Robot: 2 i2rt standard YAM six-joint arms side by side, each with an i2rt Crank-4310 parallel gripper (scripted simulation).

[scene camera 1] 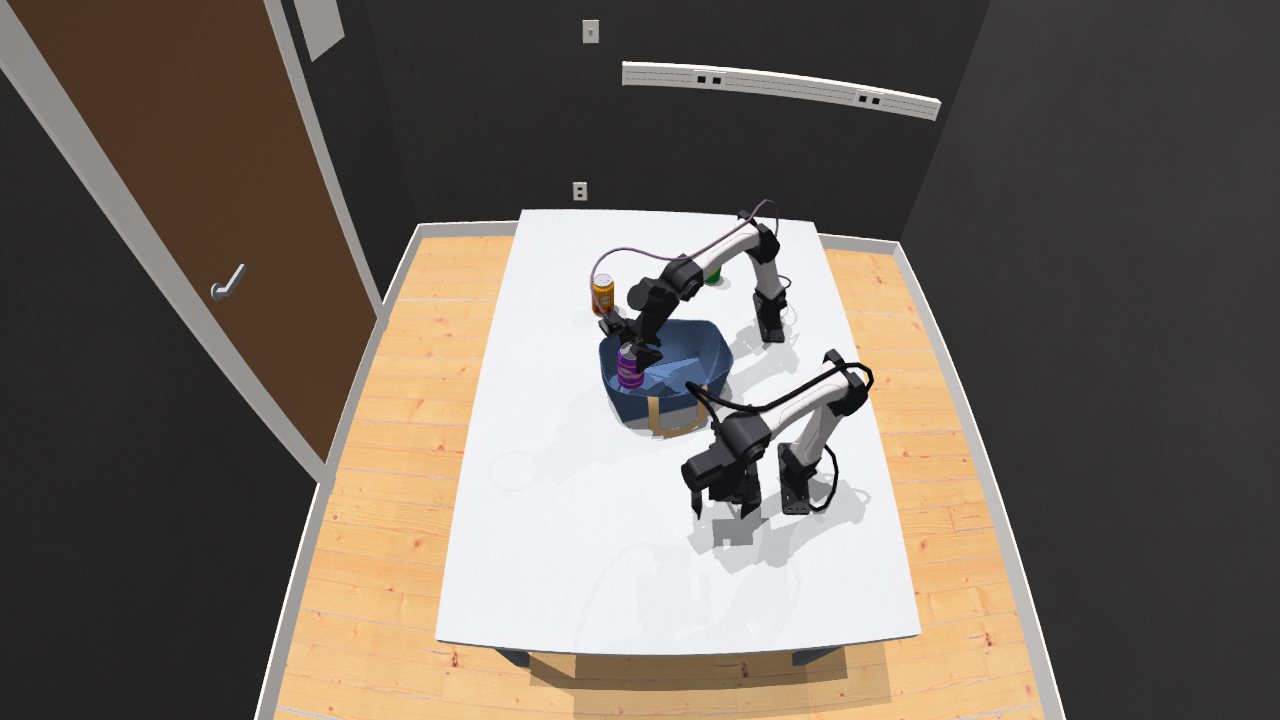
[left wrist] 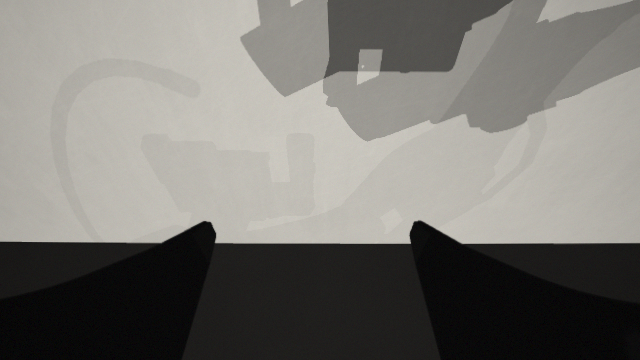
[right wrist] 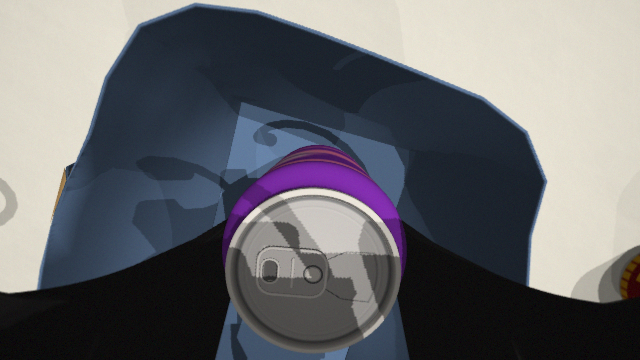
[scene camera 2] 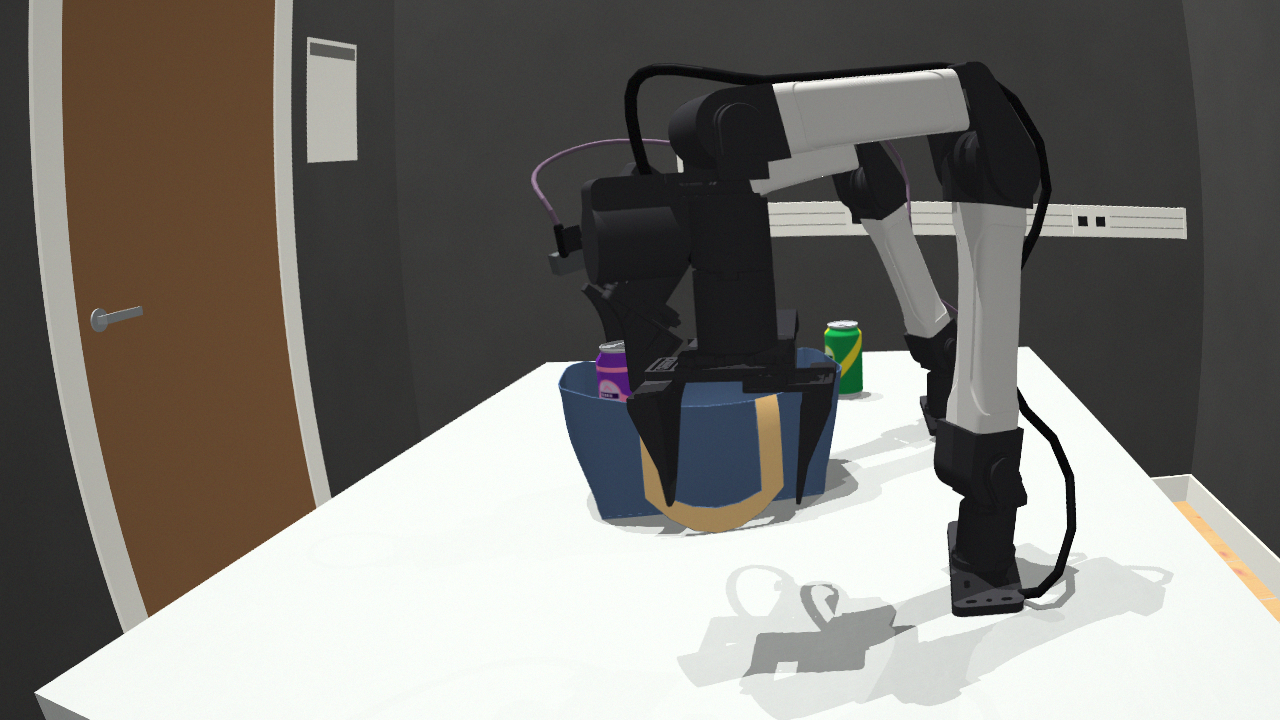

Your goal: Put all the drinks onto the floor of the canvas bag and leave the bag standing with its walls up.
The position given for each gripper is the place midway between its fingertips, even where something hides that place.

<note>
In view: the left gripper (scene camera 2: 735,504), the right gripper (scene camera 2: 625,387), a blue canvas bag (scene camera 2: 735,448), a purple can (scene camera 2: 612,375) and a green can (scene camera 2: 843,340).
The blue canvas bag also shows in scene camera 1 (scene camera 1: 681,339) and in the right wrist view (right wrist: 148,178). The purple can is seen too in scene camera 1 (scene camera 1: 627,377). The left gripper shows as well in scene camera 1 (scene camera 1: 720,517) and in the left wrist view (left wrist: 312,226). The left wrist view misses the purple can: it is out of frame. The left wrist view does not show the green can: it is out of frame.
</note>
